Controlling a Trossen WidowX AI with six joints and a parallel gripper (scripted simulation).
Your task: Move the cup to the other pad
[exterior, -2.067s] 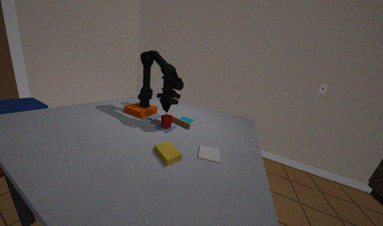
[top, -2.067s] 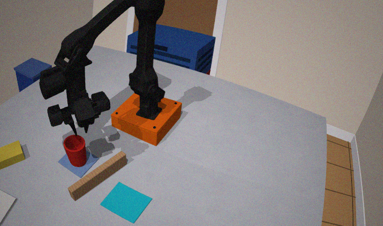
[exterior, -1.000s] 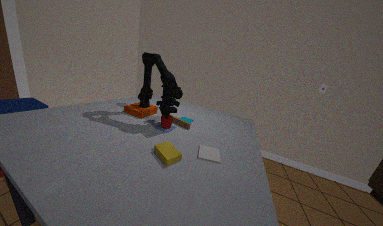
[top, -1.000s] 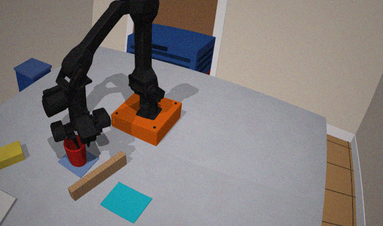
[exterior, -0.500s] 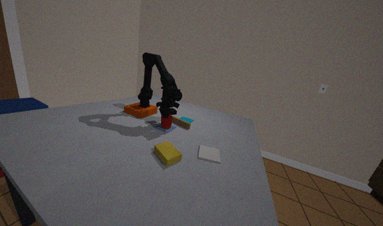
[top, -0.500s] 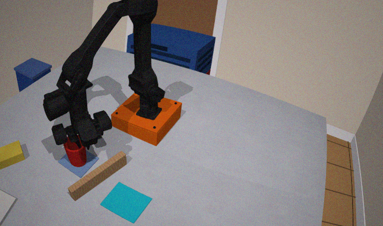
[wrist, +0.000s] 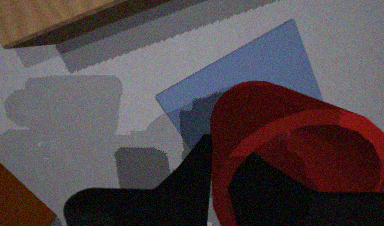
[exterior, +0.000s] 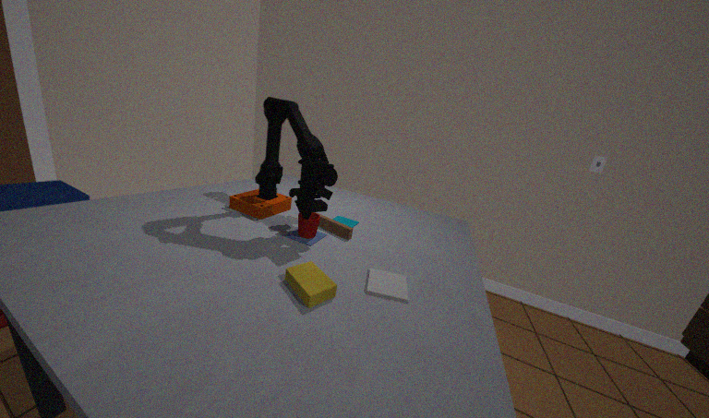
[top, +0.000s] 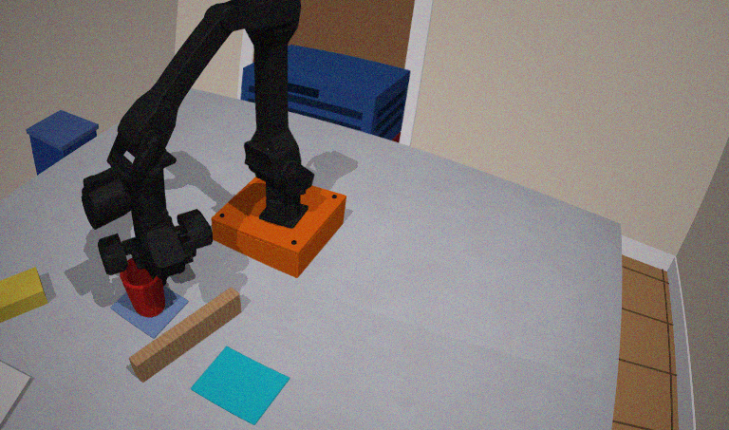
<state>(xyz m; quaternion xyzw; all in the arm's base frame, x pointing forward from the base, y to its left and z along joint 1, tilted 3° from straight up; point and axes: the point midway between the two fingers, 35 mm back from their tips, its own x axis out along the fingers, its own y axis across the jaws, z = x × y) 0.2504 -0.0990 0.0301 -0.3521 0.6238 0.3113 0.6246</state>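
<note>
Right now my gripper tip is 3 cm to the left of the green marble, 2 cm above it and 1 cm short of it. Round my gripper tip: wooden bar: 8 cm to the left, 5 cm ahead, 3 cm below; then blue-grey pad: 5 cm below, 2 cm to the right, 2 cm ahead; then red cup: 3 cm ahead, 2 cm to the right.
</note>
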